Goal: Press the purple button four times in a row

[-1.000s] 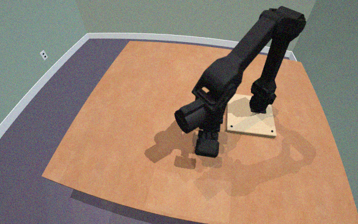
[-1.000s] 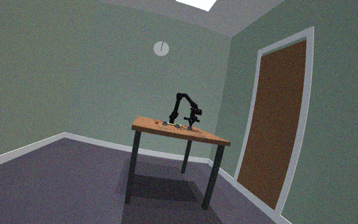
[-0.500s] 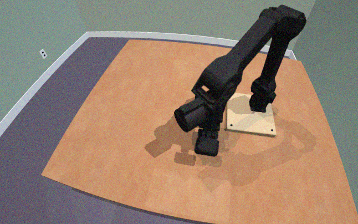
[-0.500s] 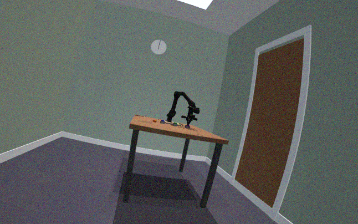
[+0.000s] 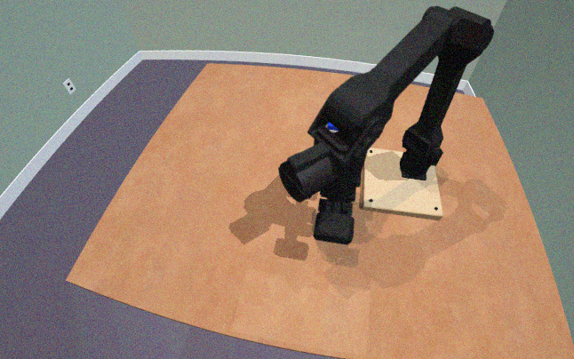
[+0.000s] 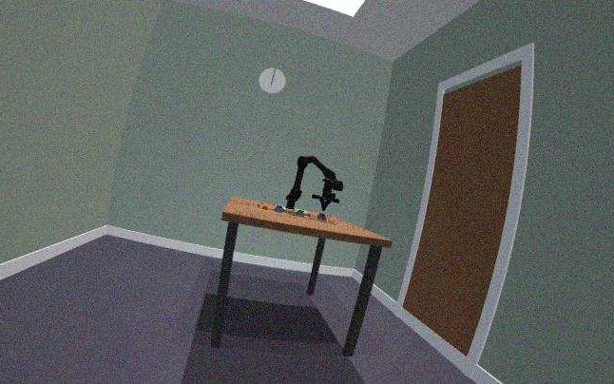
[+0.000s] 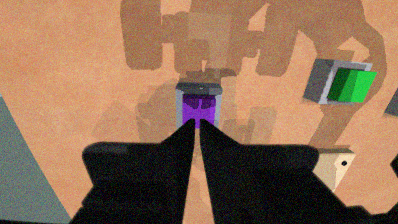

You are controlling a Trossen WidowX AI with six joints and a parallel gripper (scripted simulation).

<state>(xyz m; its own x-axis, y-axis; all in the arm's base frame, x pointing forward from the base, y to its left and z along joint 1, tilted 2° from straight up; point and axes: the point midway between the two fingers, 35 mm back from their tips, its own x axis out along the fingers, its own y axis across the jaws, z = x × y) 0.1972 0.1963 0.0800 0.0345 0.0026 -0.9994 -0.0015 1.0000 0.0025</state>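
Right now the purple button is 3 cm below my gripper tip. Round my gripper tip: green button 4 cm ahead, 16 cm to the right, 3 cm below.
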